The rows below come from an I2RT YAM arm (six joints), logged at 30 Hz.
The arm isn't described. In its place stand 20 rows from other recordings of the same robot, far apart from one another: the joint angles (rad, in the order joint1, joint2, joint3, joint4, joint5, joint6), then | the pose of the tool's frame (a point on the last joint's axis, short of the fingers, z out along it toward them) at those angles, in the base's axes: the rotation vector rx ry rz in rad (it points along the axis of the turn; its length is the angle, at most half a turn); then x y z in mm.
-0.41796, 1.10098, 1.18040, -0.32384, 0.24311, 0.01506 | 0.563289 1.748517 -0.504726 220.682 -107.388 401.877
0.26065, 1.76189, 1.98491, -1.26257, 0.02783, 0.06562 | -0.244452 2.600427 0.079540 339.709 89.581 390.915
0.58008, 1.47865, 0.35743, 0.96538, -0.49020, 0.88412 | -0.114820 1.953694 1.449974 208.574 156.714 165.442
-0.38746, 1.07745, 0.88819, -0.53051, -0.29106, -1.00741 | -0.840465 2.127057 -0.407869 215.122 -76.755 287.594
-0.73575, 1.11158, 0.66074, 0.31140, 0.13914, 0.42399 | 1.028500 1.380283 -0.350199 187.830 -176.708 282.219
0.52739, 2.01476, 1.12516, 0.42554, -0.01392, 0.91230 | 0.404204 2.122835 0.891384 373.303 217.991 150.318
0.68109, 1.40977, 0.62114, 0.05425, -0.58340, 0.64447 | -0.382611 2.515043 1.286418 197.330 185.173 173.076
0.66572, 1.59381, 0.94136, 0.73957, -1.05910, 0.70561 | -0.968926 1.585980 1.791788 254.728 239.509 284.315
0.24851, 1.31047, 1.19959, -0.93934, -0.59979, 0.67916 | 0.365201 2.726438 1.084817 240.870 81.854 311.437
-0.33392, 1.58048, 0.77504, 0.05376, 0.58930, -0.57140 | 0.029897 2.440506 -1.119824 287.563 -120.701 171.637
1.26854, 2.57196, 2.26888, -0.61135, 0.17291, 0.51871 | -0.863138 2.398682 0.537805 172.727 533.376 153.619
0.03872, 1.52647, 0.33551, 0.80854, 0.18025, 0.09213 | 0.170573 1.940274 -0.089439 256.066 3.533 131.267
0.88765, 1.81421, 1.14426, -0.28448, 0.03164, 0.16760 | -0.892626 2.407997 0.376486 238.392 291.125 175.201
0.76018, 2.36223, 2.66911, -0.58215, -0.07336, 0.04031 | -0.715229 1.751452 0.621487 381.290 366.130 400.491
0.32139, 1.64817, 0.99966, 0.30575, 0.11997, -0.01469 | -0.239771 1.896972 0.092315 357.040 114.380 239.802
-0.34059, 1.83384, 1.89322, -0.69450, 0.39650, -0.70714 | -0.192010 2.332833 -0.993655 387.188 -151.806 379.470
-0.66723, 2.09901, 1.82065, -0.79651, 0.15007, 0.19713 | 1.165374 2.405072 -0.352901 355.754 -287.022 235.846
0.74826, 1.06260, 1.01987, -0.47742, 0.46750, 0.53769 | 0.065161 2.044228 0.318071 179.963 145.179 341.044
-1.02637, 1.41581, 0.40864, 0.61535, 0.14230, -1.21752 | -0.111963 2.333481 -1.478265 131.285 -226.582 157.573
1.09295, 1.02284, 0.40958, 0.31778, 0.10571, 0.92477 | -0.093265 2.075195 1.242901 105.434 195.421 215.053
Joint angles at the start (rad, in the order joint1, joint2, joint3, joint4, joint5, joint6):
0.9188 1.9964 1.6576 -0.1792 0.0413 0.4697
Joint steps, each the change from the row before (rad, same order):
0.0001 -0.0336 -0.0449 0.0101 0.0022 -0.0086
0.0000 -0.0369 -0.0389 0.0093 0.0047 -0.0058
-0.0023 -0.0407 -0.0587 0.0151 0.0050 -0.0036
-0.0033 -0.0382 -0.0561 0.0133 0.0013 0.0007
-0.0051 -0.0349 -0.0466 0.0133 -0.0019 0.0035
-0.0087 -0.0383 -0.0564 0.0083 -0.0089 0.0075
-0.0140 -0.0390 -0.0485 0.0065 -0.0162 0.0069
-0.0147 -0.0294 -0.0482 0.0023 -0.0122 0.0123
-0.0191 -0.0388 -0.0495 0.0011 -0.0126 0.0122
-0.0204 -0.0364 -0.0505 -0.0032 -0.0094 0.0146
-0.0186 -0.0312 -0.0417 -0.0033 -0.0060 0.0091
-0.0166 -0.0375 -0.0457 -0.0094 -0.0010 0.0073
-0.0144 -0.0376 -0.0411 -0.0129 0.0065 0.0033
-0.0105 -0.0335 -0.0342 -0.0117 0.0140 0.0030
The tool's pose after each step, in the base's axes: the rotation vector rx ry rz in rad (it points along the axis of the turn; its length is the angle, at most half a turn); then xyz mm. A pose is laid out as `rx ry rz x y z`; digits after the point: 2 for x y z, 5 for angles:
-0.46969 2.13776 0.77168 284.38 370.06 275.44
-0.47071 2.12796 0.76825 279.21 363.01 279.19
-0.46919 2.12877 0.75848 273.58 353.64 277.94
-0.46508 2.13344 0.75309 268.35 344.38 275.97
-0.45676 2.13397 0.75493 264.34 335.74 275.56
-0.44773 2.14804 0.75702 260.07 324.89 272.35
-0.43662 2.15696 0.76683 257.37 313.30 271.58
-0.41883 2.18008 0.76774 255.48 302.48 266.52
-0.39452 2.19672 0.77068 253.44 289.35 264.16
-0.36472 2.22085 0.76685 251.37 275.93 259.84
-0.33950 2.23875 0.75984 249.65 264.33 256.36
-0.31537 2.25848 0.74592 245.94 251.96 252.85
-0.29302 2.27399 0.72430 241.78 240.36 250.25
-0.27033 2.28362 0.69925 237.70 230.71 248.42

